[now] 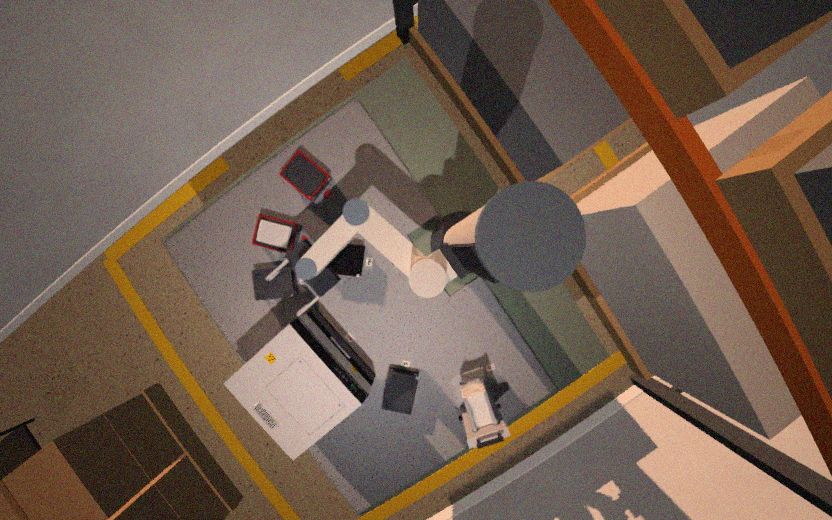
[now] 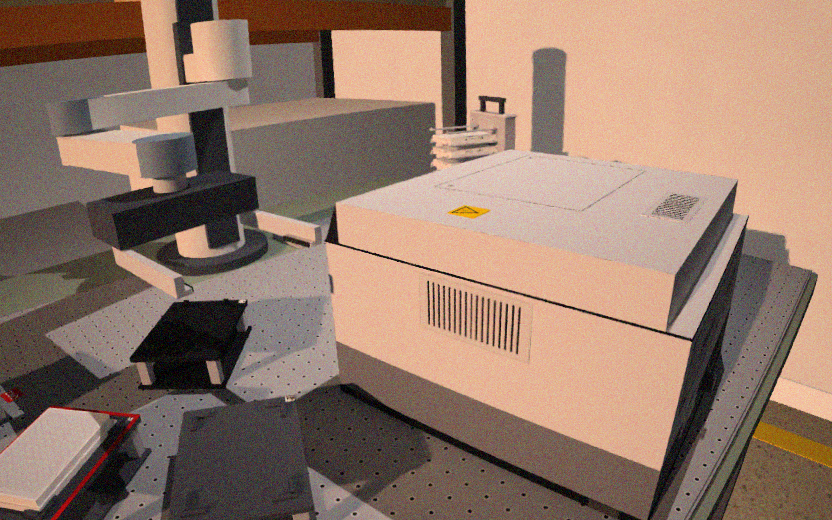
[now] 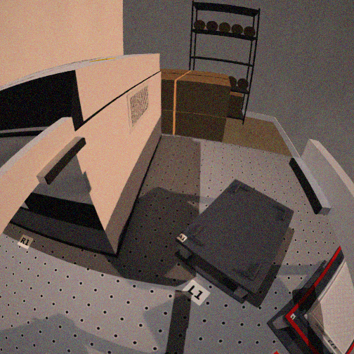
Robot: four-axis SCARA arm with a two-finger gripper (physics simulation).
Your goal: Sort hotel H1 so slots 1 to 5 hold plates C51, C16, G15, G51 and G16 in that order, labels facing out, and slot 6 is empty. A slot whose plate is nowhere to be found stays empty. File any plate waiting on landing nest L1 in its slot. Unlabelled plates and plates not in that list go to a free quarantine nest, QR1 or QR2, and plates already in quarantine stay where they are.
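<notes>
My gripper [image 1: 283, 297] [image 2: 251, 260] [image 3: 187, 134] is open and empty, raised above the bench beside the white machine. Landing nest L1 [image 1: 273, 283] [image 2: 239, 459] [image 3: 235, 240] is dark and bears no plate. Quarantine nest QR1 [image 1: 257, 228] [image 2: 92, 474] [image 3: 313, 282] has a red rim and bears a white plate [image 1: 274, 233] [image 2: 49, 456] [image 3: 332, 305]; its small label is hard to read. Quarantine nest QR2 [image 1: 304, 174] is red-rimmed with no plate on it. Hotel H1 [image 2: 500, 128] stands at the far side with several pale plates [image 1: 480, 405] [image 2: 464, 139] stacked; their labels cannot be read.
The large white machine [image 1: 293, 392] [image 2: 521, 294] [image 3: 125, 135] stands beside L1, with a label R1 [image 3: 25, 241] on the bench near its open front. A black nest [image 1: 348, 258] [image 2: 190, 331] stands near the arm. Another dark nest [image 1: 401, 389] stands between machine and hotel.
</notes>
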